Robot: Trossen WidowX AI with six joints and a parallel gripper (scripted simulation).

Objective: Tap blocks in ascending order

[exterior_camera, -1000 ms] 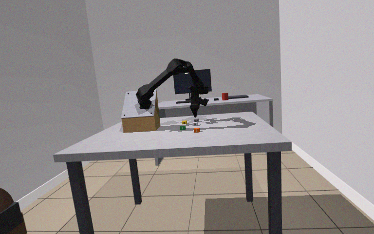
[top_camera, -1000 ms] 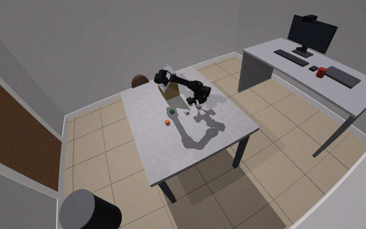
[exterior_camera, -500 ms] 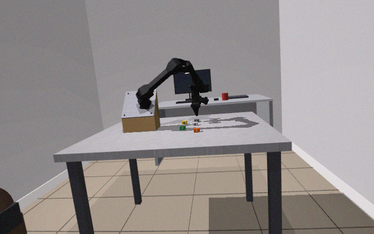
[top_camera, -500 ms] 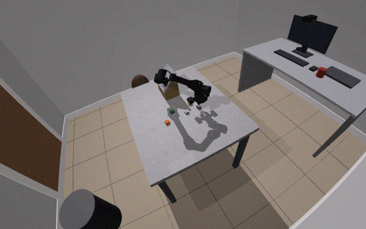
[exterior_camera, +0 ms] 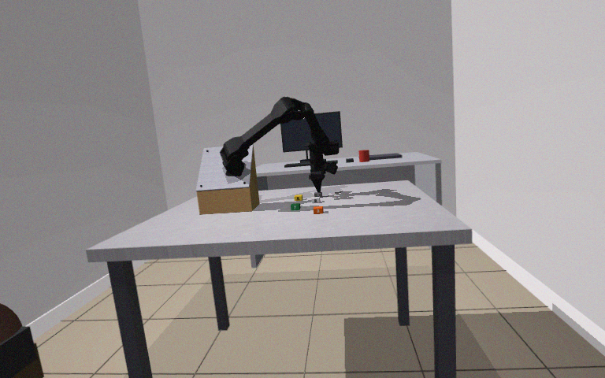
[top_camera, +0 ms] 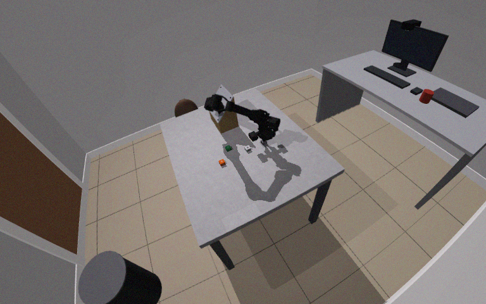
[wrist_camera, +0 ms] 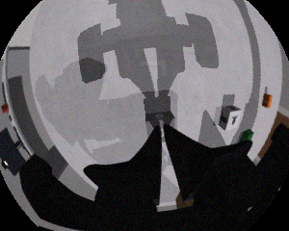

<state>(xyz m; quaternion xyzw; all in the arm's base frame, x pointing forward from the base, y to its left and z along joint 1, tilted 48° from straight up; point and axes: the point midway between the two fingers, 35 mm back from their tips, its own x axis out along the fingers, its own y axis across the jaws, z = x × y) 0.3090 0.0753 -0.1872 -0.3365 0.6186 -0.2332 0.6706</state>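
Right now my gripper tip is 50 mm short of the orange block, 300 mm to the left of it and 10 mm above it. The rest, counted from my gripper tip: green block 50 mm behind, 230 mm to the right, 10 mm below; then yellow block 80 mm behind, 50 mm to the right, 10 mm below.
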